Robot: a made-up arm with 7 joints. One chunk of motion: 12 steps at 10 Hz.
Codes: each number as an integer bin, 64 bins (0 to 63) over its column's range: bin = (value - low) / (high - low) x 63, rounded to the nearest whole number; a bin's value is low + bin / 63 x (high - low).
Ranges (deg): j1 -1..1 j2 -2.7..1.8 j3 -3.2..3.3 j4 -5.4..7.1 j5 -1..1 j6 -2..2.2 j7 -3.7..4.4
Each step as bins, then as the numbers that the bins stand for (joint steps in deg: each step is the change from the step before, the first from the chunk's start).
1 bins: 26 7 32 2 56 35 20
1 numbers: -0.175 -2.200 0.102 -5.003 0.778 0.333 -1.129
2 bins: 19 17 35 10 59 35 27
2 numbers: -0.397 -1.486 0.411 -3.416 0.873 0.333 -0.229
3 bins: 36 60 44 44 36 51 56
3 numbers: 0.143 1.586 1.340 3.330 0.143 1.400 3.500
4 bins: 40 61 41 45 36 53 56
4 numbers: 0.270 1.657 1.030 3.529 0.143 1.533 3.500
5 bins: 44 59 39 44 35 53 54
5 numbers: 0.397 1.514 0.824 3.330 0.111 1.533 3.243
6 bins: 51 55 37 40 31 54 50
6 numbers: 0.619 1.229 0.617 2.537 -0.016 1.600 2.729
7 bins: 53 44 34 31 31 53 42
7 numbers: 0.683 0.443 0.308 0.751 -0.016 1.533 1.700
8 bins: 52 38 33 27 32 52 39
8 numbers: 0.651 0.014 0.205 -0.043 0.016 1.467 1.314
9 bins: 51 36 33 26 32 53 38
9 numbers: 0.619 -0.129 0.205 -0.241 0.016 1.533 1.186
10 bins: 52 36 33 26 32 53 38
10 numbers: 0.651 -0.129 0.205 -0.241 0.016 1.533 1.186
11 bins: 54 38 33 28 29 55 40
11 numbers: 0.714 0.014 0.205 0.156 -0.079 1.667 1.443
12 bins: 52 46 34 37 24 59 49
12 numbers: 0.651 0.586 0.308 1.941 -0.238 1.933 2.600
